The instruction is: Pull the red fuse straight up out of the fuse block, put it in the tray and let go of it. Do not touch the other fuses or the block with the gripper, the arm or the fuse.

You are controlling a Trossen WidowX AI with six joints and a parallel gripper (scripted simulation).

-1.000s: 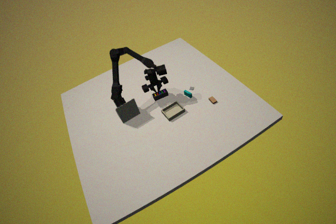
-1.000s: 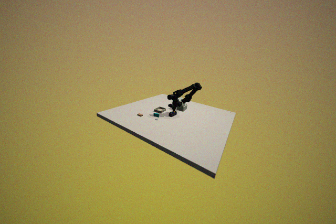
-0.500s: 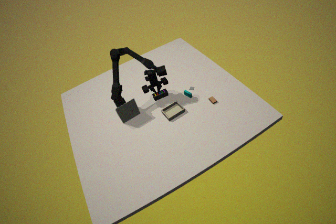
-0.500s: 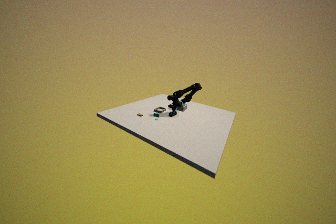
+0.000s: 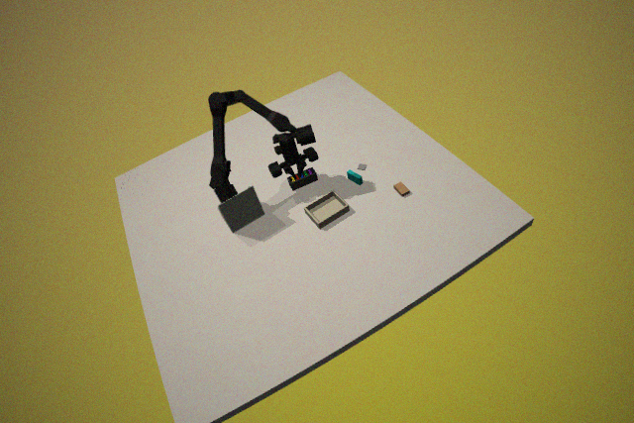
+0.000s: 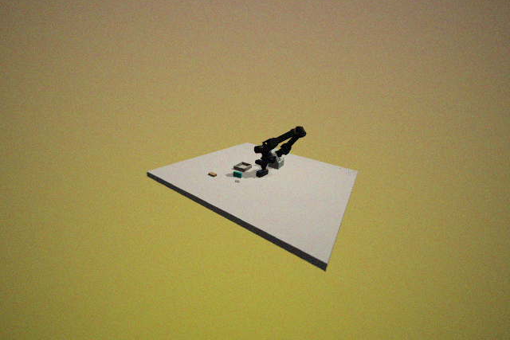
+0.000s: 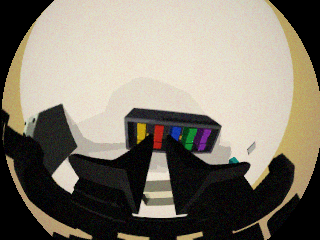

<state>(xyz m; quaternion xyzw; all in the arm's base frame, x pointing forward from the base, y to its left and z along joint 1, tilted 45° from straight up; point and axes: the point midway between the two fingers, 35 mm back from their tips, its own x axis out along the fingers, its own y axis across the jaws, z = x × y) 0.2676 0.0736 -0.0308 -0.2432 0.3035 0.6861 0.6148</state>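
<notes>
Now: the red fuse 10 mm below my gripper tip. Also, from my gripper tip: teal box 190 mm ahead, 110 mm to the right, 20 mm below; grey piece 250 mm ahead, 60 mm to the right, 40 mm below; tray 30 mm ahead, 190 mm to the right, 30 mm below.
</notes>
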